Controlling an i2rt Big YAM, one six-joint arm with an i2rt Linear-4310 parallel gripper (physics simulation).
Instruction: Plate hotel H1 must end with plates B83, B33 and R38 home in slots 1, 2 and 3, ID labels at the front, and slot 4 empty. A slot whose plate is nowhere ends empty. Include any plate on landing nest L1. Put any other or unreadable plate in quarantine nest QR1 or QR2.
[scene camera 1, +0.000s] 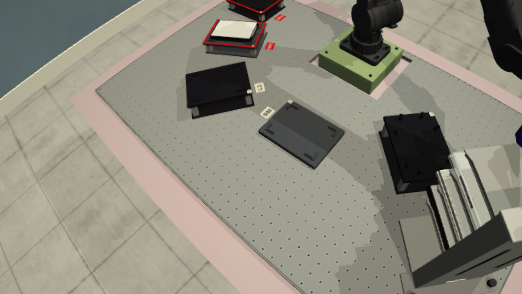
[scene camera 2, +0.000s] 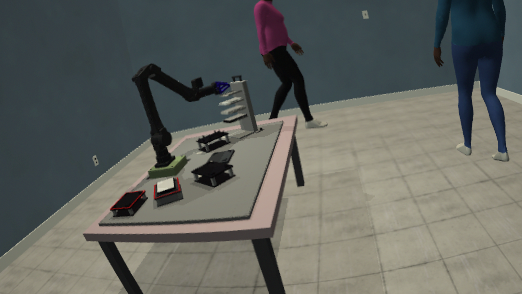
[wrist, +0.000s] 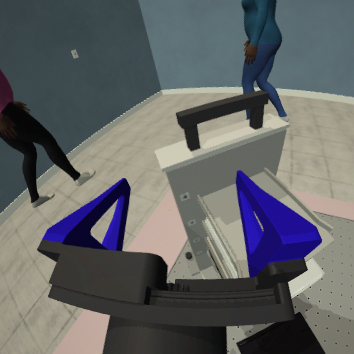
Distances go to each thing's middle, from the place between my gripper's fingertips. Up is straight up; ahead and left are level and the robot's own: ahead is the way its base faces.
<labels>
Right now the dark flat nest N6 (scene camera 1: 302, 133) is 47 cm to the right of my hand and 31 cm below it.
</labels>
